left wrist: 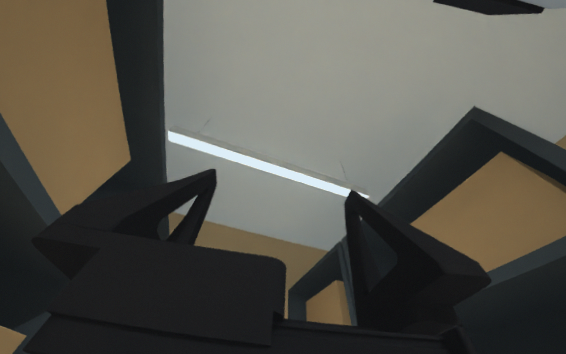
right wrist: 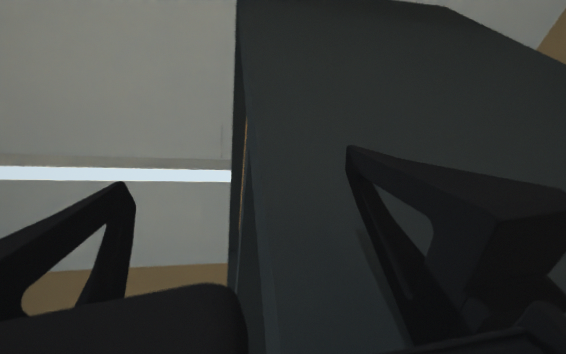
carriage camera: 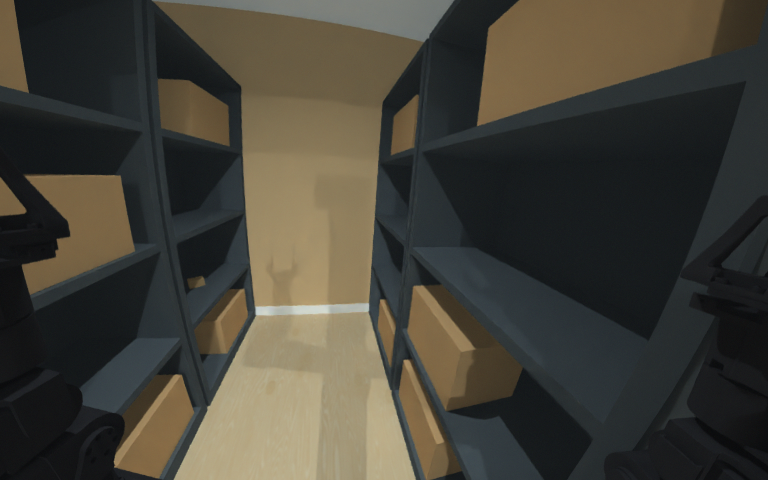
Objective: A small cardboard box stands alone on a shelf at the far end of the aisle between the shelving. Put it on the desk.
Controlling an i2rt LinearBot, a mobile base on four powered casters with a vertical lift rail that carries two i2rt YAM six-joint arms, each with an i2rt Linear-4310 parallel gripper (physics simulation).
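Places are measured from the left arm's base along level axes (x up, y ahead, z left), in millimetres.
Pixels of known places: left gripper, fingertip midpoint: (left wrist: 282, 187); right gripper, fingertip midpoint: (right wrist: 241, 174).
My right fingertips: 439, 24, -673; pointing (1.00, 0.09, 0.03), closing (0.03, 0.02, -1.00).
Note:
Behind a point stands the place of what it marks, as x, y, z.
A small cardboard box (carriage camera: 196, 281) @(-295, 1110, 865) stands alone on a lower shelf of the far left shelving unit in the carriage view, far from both grippers. The desk does not show in these views. My left gripper (left wrist: 282, 187) @(440, 15, -3) is open and empty, pointing up toward the ceiling; part of it shows at the left edge of the carriage view. My right gripper (right wrist: 241, 174) @(439, 24, -673) is open and empty, with the side of a dark shelving unit (right wrist: 310, 100) @(559, 62, -728) behind its fingers; part of it shows at the right edge of the carriage view.
Dark shelving lines both sides of the wooden-floored aisle (carriage camera: 283, 418), which ends at a tan wall (carriage camera: 305, 124) @(801, 1728, 333). Larger cardboard boxes stand on both sides, such as one at left (carriage camera: 84, 220) @(266, 407, 522) and one at right (carriage camera: 481, 373) @(-177, 468, -708). The right shelving (carriage camera: 688, 271) is close to my right arm.

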